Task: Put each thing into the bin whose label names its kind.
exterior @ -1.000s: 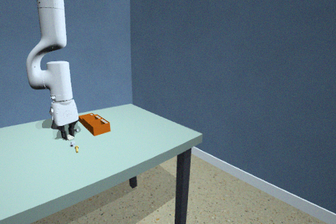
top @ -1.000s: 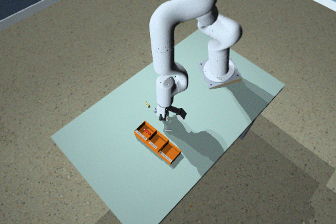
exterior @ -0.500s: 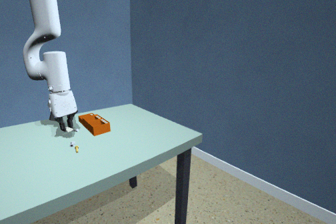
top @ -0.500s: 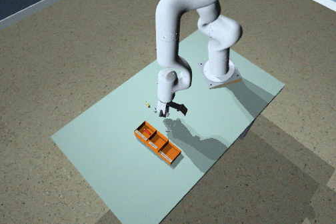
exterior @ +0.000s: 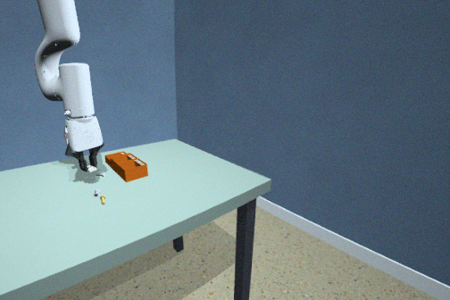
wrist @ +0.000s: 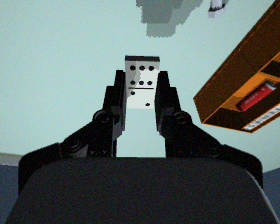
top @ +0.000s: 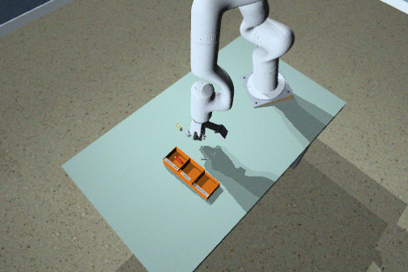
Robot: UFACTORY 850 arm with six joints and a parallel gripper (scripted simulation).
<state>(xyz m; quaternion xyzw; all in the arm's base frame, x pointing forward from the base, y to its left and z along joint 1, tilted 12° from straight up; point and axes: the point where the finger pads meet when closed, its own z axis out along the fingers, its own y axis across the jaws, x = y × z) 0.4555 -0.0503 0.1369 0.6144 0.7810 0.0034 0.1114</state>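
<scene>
Right now my hand is 150 mm short of the orange bin row, 70 mm to the right of it and 60 mm above it. From my hand the other things lie so: grey bolt (50 mm ahead, 60 mm to the left, 80 mm below); then grey piece (10 mm behind, 80 mm to the right, 70 mm below); then white domino (20 mm below).
</scene>
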